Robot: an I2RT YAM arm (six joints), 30 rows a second.
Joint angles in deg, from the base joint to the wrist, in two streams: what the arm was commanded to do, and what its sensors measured. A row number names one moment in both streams.
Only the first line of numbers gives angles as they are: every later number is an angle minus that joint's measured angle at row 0.
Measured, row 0:
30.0 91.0 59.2 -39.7 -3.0 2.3
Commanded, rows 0 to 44:
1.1 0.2 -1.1 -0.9 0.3 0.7
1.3 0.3 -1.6 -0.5 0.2 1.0
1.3 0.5 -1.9 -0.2 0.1 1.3
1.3 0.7 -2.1 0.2 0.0 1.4
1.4 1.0 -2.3 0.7 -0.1 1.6
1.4 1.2 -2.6 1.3 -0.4 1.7
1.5 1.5 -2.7 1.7 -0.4 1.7
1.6 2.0 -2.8 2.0 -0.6 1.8
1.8 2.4 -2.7 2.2 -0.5 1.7
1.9 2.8 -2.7 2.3 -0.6 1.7
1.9 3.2 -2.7 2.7 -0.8 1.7
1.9 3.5 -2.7 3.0 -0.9 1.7
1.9 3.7 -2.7 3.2 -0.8 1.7
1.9 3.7 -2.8 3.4 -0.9 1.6
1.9 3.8 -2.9 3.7 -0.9 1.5
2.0 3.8 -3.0 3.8 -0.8 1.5
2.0 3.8 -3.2 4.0 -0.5 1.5
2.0 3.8 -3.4 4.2 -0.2 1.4
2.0 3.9 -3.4 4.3 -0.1 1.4
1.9 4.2 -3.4 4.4 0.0 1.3
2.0 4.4 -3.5 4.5 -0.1 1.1
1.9 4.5 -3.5 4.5 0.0 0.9
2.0 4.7 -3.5 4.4 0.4 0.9
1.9 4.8 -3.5 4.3 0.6 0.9
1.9 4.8 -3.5 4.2 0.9 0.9
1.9 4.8 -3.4 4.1 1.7 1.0
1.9 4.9 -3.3 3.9 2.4 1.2
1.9 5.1 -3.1 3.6 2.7 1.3
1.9 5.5 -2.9 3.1 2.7 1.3
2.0 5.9 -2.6 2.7 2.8 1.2
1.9 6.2 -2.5 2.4 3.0 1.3
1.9 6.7 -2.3 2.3 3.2 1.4
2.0 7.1 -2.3 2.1 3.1 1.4
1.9 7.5 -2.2 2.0 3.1 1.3
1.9 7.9 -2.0 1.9 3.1 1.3
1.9 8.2 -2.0 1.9 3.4 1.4
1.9 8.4 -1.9 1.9 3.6 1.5
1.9 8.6 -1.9 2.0 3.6 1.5
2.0 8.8 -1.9 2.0 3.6 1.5
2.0 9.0 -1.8 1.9 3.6 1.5
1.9 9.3 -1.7 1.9 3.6 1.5
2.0 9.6 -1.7 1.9 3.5 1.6
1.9 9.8 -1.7 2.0 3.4 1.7
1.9 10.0 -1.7 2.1 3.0 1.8
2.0 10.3 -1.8 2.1 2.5 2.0
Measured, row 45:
1.9 8.8 -1.1 2.7 2.3 1.4
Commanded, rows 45 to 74:
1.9 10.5 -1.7 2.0 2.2 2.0
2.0 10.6 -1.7 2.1 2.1 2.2
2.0 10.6 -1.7 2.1 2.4 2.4
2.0 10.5 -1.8 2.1 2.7 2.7
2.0 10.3 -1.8 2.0 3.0 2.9
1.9 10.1 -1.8 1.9 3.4 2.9
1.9 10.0 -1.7 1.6 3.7 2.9
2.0 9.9 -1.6 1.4 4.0 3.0
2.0 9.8 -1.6 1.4 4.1 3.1
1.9 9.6 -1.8 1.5 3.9 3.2
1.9 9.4 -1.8 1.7 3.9 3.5
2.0 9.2 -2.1 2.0 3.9 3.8
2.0 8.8 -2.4 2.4 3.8 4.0
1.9 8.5 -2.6 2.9 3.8 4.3
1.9 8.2 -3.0 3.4 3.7 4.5
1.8 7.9 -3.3 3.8 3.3 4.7
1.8 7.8 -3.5 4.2 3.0 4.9
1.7 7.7 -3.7 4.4 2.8 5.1
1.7 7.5 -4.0 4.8 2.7 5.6
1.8 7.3 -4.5 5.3 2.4 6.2
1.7 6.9 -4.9 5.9 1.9 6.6
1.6 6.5 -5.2 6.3 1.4 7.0
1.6 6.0 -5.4 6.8 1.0 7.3
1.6 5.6 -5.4 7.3 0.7 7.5
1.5 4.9 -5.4 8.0 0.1 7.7
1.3 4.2 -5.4 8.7 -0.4 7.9
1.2 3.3 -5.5 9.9 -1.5 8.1
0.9 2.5 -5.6 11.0 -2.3 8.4
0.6 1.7 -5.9 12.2 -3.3 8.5
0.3 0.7 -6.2 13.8 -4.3 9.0
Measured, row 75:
0.8 2.3 -5.9 9.4 -0.8 7.4
